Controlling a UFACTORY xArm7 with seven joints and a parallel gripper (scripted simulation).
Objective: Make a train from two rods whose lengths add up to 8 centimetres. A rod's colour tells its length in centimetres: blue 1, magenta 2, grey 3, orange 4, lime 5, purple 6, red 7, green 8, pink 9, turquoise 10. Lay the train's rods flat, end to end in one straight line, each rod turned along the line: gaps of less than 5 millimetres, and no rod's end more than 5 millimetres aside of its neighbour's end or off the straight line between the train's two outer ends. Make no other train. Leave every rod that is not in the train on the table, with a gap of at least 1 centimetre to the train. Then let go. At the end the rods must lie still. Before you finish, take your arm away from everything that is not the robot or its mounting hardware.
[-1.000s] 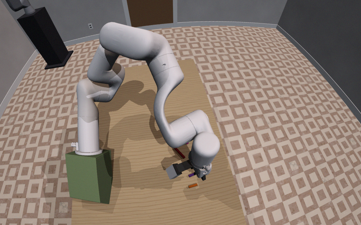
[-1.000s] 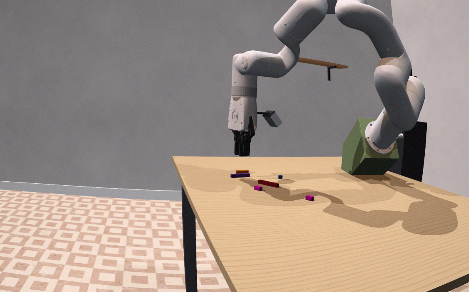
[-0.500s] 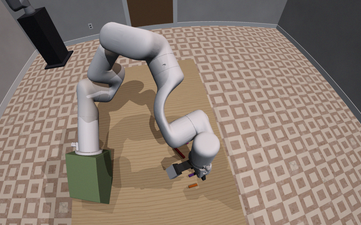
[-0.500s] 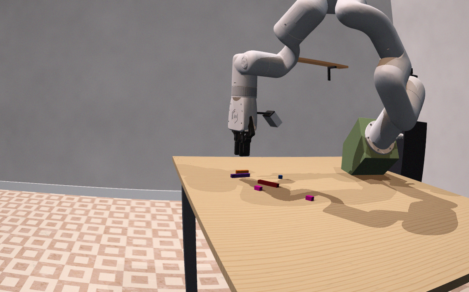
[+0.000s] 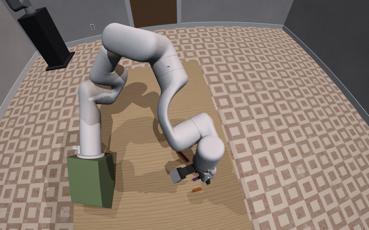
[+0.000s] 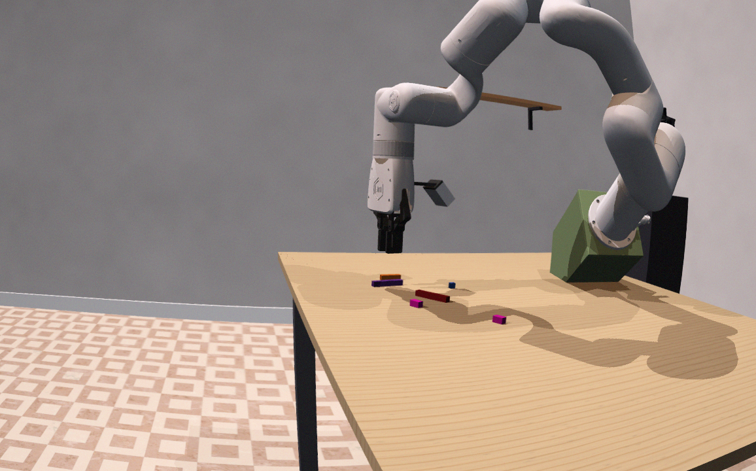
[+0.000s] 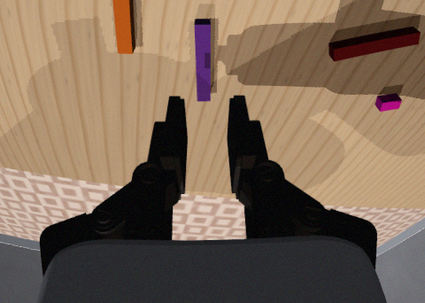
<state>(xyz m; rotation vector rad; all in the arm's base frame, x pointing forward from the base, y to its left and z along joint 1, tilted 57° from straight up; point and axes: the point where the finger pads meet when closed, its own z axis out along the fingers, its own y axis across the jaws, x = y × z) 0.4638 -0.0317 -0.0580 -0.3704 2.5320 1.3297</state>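
Right now my hand is 80 mm above the purple rod. The rest, counted from my hand: small blue rod: 120 mm behind, 20 mm to the left, 80 mm below; red rod: 60 mm behind, 110 mm to the left, 80 mm below; orange rod: 10 mm behind, 60 mm to the right, 80 mm below.
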